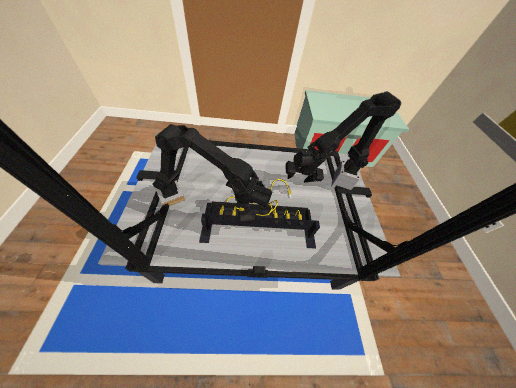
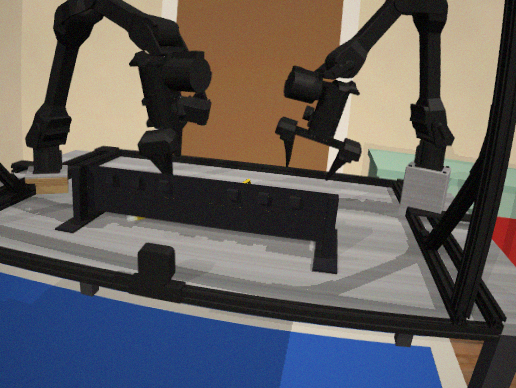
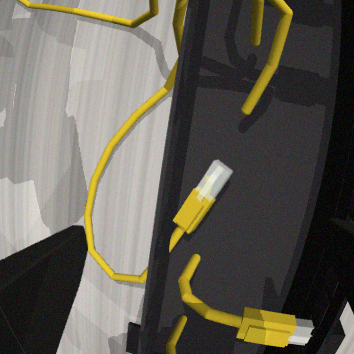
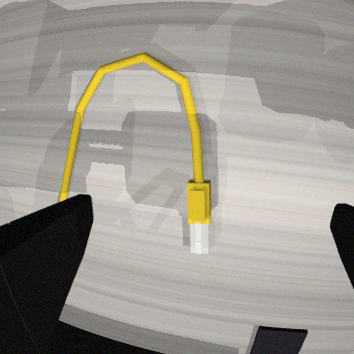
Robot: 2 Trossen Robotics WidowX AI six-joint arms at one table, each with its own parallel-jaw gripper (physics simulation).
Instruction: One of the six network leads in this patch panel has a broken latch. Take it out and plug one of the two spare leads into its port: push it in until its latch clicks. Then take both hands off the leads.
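Frame: origin at the left arm's base, x ahead, y right, z down, level; millimetres.
Where they show: left gripper, between the fingertips: [image 1: 246, 204] [image 2: 174, 167] [image 3: 209, 236]; right gripper, between the fingertips: [image 1: 296, 180] [image 2: 306, 173] [image 4: 219, 212]; left arm's base, origin of its link: [image 1: 169, 191] [image 2: 47, 170]; right arm's base, origin of its link: [image 1: 350, 169] [image 2: 429, 166].
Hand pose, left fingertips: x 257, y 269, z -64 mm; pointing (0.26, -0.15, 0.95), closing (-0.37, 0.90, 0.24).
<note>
Each offset is from my left fingertips to the centre of the thing. "pt": to the spot under its first point. Level surfaces: height alone.
The black patch panel @(dx +37, dy +66, dz +53 mm) [image 1: 295, 225] [image 2: 218, 204] [image 3: 281, 168] stands across the middle of the table, with several yellow leads @(dx +151, dy +102, dz +51 mm) [image 1: 287, 213] plugged in. My left gripper [image 1: 258, 204] [image 2: 165, 167] [image 3: 209, 236] is open and empty just above the panel. Below it a loose yellow plug @(pt dx +0, dy -16, dz +68 mm) [image 3: 201, 204] lies on the panel's dark surface, and another plug @(pt dx -57, dy +6, dz +17 mm) [image 3: 270, 326] sits beside it. A spare yellow lead @(pt dx +294, dy -65, dz +103 mm) [image 1: 284, 185] [image 4: 199, 201] lies on the table behind the panel. My right gripper [image 1: 304, 172] [image 2: 312, 163] [image 4: 219, 212] hangs open above it, its fingers either side of the plug and apart from it.
A black frame [image 1: 256, 272] [image 2: 295, 308] runs round the grey table @(dz +108 mm) [image 1: 218, 246]. A teal cabinet [image 1: 329, 112] stands at the back right. A small wooden block [image 1: 173, 200] lies at the left. A grey mount block [image 2: 423, 188] holds the right arm's base.
</note>
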